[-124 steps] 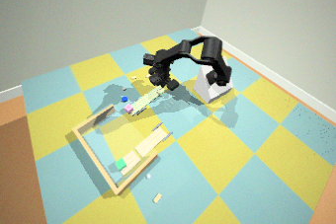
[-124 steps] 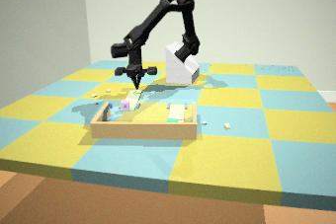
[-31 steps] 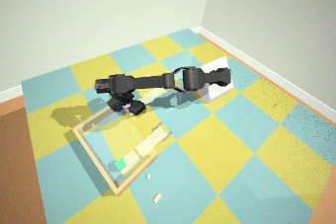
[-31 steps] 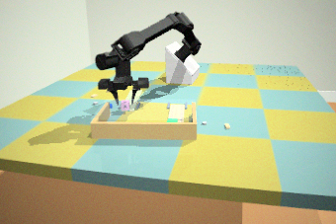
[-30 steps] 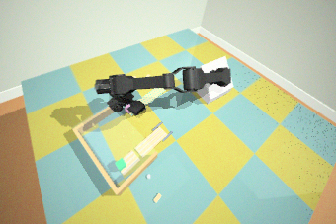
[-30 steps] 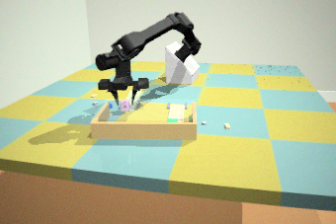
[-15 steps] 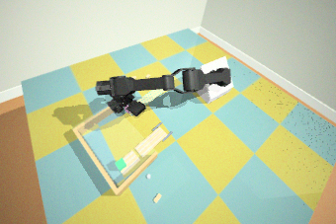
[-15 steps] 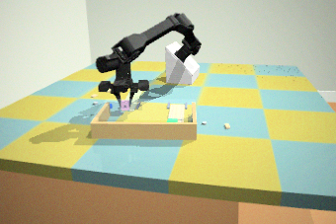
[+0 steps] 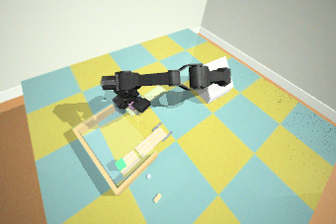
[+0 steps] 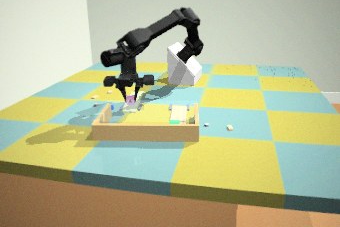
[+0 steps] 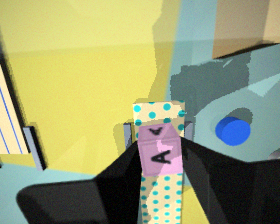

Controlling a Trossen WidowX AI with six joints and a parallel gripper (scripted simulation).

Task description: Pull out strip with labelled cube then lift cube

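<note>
The blue object lies 90 mm to the right of my gripper tip, 30 mm below it and 10 mm ahead of it.
</note>
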